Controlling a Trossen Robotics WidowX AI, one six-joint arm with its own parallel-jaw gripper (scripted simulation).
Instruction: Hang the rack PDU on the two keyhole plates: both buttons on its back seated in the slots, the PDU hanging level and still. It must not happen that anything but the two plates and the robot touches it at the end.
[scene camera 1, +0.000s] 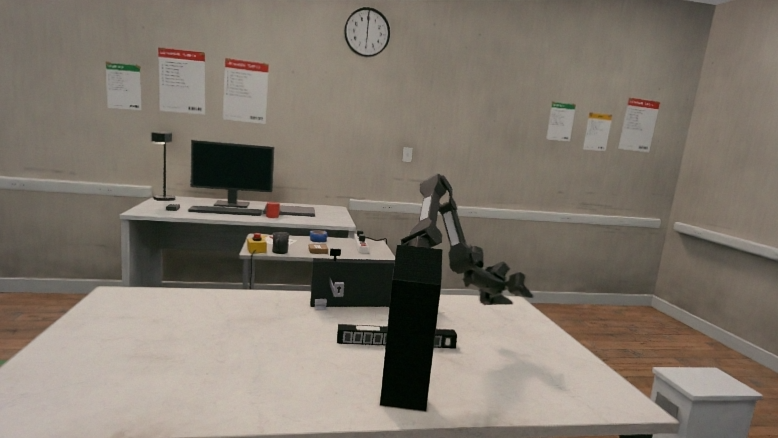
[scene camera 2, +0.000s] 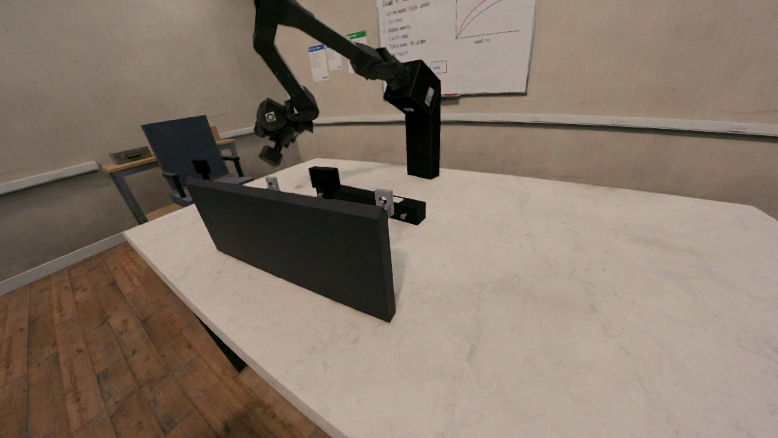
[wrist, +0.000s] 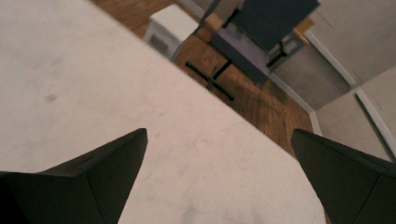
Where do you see a rack PDU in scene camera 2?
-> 412, 211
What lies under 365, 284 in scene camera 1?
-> A dark upright panel.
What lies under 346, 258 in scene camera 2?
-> A dark upright panel.
